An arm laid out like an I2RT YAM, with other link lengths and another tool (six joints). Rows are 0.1 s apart.
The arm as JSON. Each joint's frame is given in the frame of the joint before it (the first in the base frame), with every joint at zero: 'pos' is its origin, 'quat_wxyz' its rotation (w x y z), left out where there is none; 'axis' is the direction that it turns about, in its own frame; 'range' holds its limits. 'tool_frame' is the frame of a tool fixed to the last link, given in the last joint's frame.
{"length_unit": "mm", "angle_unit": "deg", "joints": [
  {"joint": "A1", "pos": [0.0, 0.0, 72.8], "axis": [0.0, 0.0, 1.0], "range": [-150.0, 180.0]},
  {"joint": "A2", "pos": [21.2, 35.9, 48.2], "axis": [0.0, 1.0, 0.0], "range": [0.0, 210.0]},
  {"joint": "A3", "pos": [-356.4, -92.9, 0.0], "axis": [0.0, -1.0, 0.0], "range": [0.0, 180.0]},
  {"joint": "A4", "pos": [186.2, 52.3, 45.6], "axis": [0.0, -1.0, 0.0], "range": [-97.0, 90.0]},
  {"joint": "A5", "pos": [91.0, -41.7, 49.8], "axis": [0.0, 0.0, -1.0], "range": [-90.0, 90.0]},
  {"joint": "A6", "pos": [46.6, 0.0, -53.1], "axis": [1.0, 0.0, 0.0], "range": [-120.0, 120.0]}
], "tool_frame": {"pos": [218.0, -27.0, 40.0], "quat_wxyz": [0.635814, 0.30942, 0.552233, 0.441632]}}
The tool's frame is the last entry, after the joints.
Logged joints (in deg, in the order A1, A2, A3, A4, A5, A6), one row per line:
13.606, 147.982, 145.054, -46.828, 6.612, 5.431
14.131, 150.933, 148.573, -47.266, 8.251, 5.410
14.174, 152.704, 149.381, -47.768, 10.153, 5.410
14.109, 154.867, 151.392, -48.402, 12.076, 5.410
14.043, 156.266, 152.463, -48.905, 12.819, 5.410
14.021, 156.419, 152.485, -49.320, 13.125, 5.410
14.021, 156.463, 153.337, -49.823, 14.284, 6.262
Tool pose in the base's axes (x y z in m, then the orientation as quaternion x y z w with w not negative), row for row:
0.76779, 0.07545, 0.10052, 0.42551, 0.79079, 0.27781, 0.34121
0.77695, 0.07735, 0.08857, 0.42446, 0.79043, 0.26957, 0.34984
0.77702, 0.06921, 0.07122, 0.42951, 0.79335, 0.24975, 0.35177
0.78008, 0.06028, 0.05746, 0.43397, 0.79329, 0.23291, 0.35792
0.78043, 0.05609, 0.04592, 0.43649, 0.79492, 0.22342, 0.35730
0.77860, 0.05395, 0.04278, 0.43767, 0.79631, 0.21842, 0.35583
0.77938, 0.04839, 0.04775, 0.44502, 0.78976, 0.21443, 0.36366
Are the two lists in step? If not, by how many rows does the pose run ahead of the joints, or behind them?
They are in step.
